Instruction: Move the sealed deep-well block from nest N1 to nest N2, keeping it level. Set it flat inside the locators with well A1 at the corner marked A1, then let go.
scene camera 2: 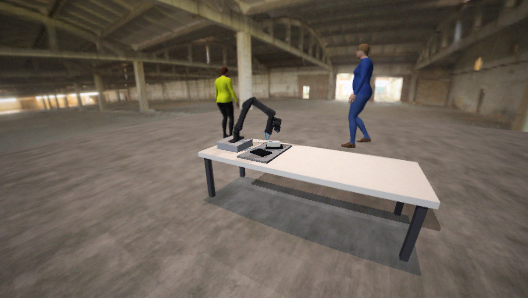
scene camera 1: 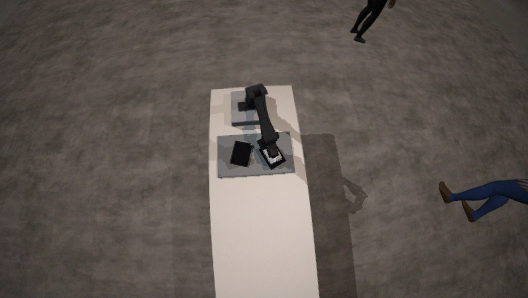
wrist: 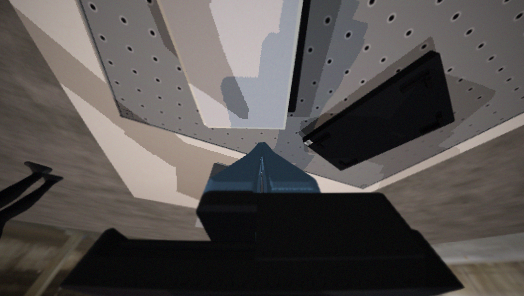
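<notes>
The sealed deep-well block, with a pale top, sits on a black nest. The other black nest holds no block and lies turned at an angle to it. I cannot read the N1, N2 or A1 marks. My gripper is shut with nothing between its blue fingertips. In the wrist view the tips show just below the near end of the block's top. They look a little above the block's height, and I see no contact.
Both nests are on a grey perforated plate on the long white table. The arm stands on a grey base box at the table end. Two people stand beyond the table.
</notes>
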